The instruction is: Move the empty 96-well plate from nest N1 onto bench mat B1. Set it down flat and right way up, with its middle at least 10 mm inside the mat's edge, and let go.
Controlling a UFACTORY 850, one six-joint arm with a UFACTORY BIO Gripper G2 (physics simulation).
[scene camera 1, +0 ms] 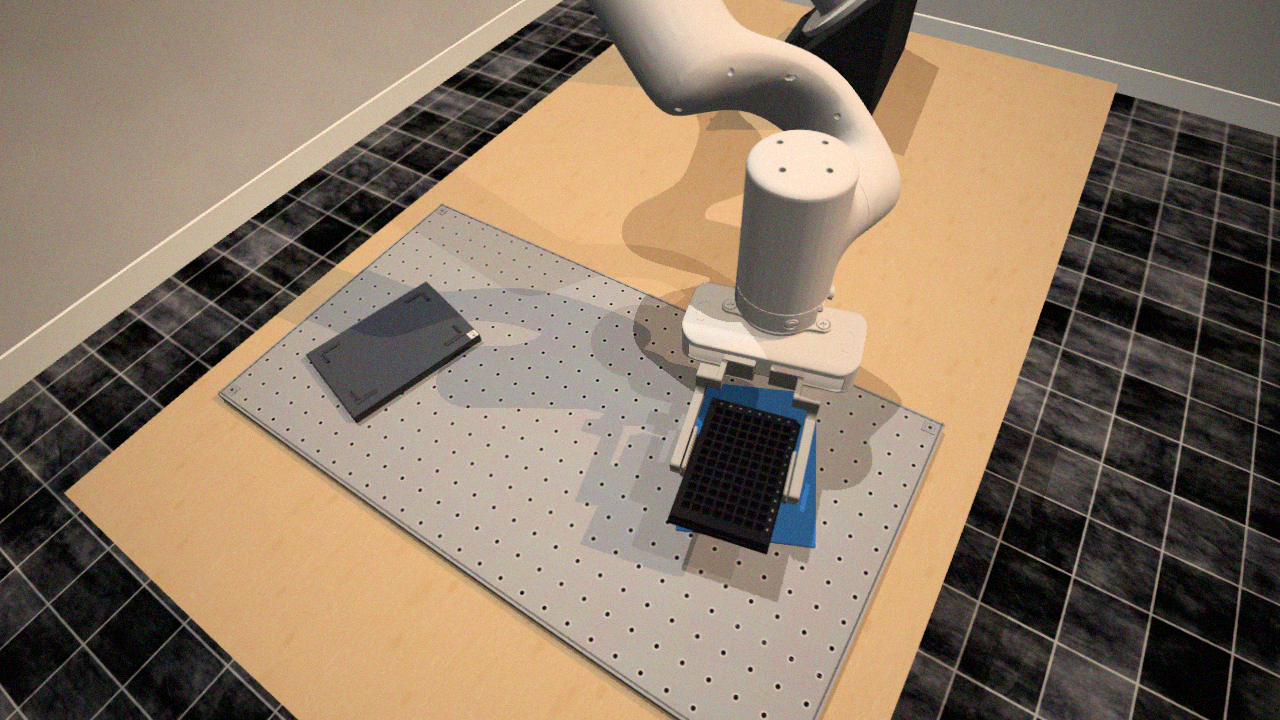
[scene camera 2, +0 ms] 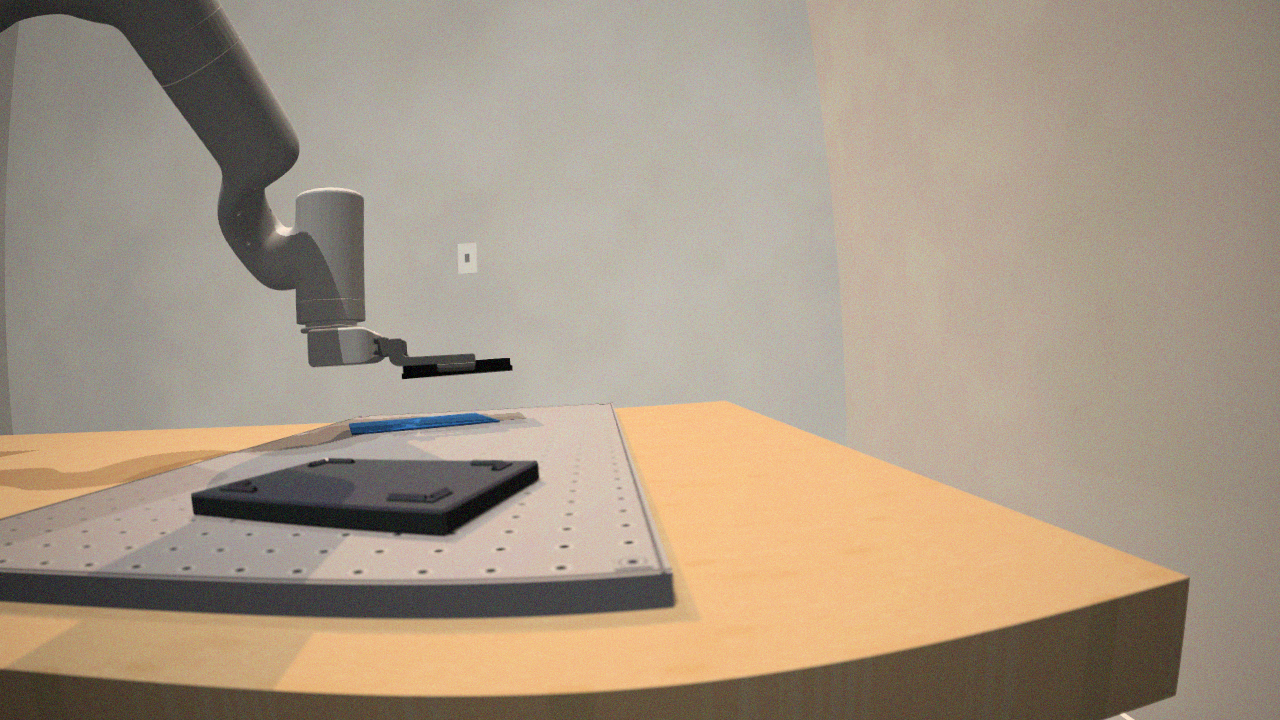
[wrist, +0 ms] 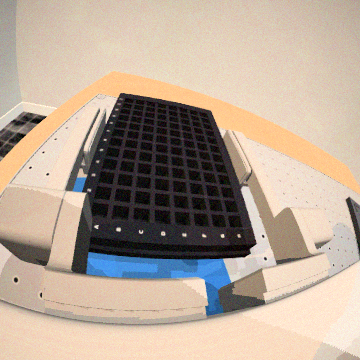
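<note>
The black 96-well plate [scene camera 1: 738, 465] [scene camera 2: 493, 365] [wrist: 162, 167] is right way up and looks about level in the air, with its wells facing up. My gripper [scene camera 1: 735, 480] [scene camera 2: 456, 362] [wrist: 167, 149] is shut on its two long sides. Blue mat B1 [scene camera 1: 799, 528] [scene camera 2: 425, 423] [wrist: 150, 266] lies below, with a clear gap under the plate in scene camera 2. The plate hides much of the mat in scene camera 1 and the wrist view. Dark nest N1 [scene camera 1: 393, 349] [scene camera 2: 358, 490] holds no plate; part of the nest [wrist: 354, 212] shows in the wrist view.
The perforated grey board [scene camera 1: 528, 465] [scene camera 2: 608, 537] carries the mat and the nest, which stand well apart. It lies on the wooden table [scene camera 1: 1002, 223] [scene camera 2: 850, 555]. The black robot base [scene camera 1: 881, 62] stands at the back in scene camera 1.
</note>
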